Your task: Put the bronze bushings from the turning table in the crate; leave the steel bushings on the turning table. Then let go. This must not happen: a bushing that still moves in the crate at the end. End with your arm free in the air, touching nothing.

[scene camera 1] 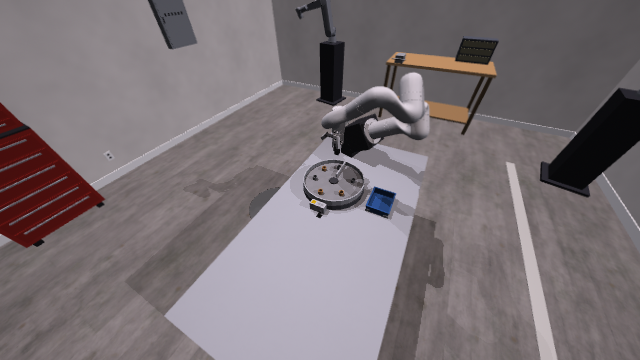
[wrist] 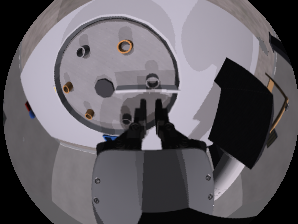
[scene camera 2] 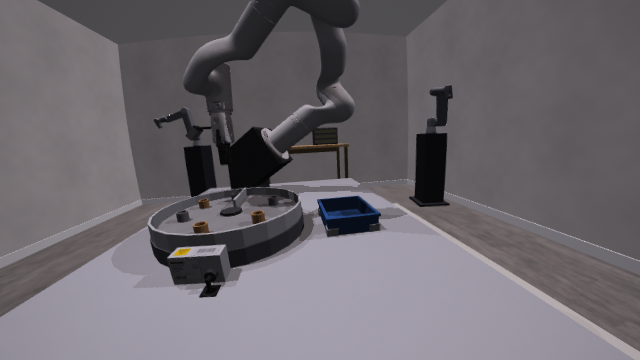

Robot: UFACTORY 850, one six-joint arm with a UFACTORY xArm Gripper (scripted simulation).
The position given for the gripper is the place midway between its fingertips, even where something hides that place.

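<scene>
The gripper can be seen here (scene camera 2: pixel 226 164), and it's in the wrist view too (wrist: pixel 150 106). There's also a blue crate (scene camera 2: pixel 345 215).
</scene>
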